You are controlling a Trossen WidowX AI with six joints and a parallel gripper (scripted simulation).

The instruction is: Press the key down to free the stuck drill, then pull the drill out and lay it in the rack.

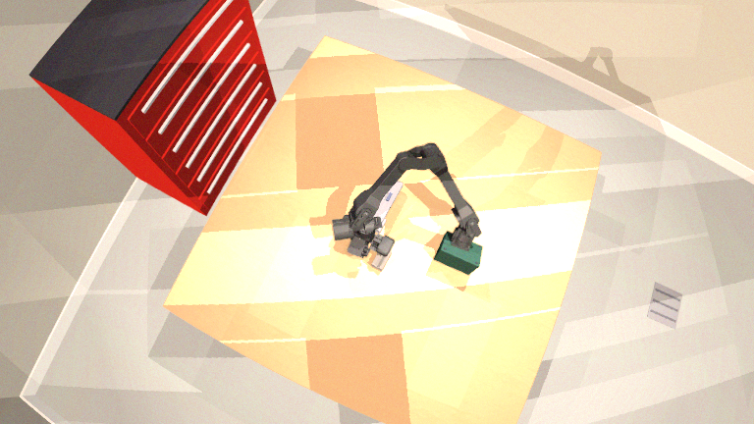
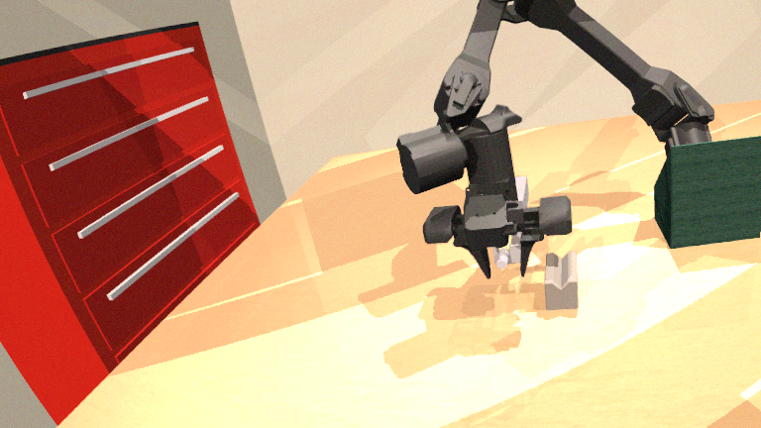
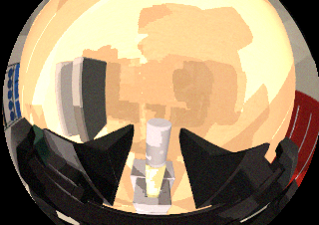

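The drill lies 4 cm to the right of my gripper tip and 4 cm above it. From my gripper tip the other things lie so: v-grooved rack: 7 cm behind, 4 cm to the left, 1 cm above; then blue key: 16 cm to the right, 4 cm above, 2 cm behind; then pale grey holder block: 14 cm to the right, 3 cm above, 2 cm behind.
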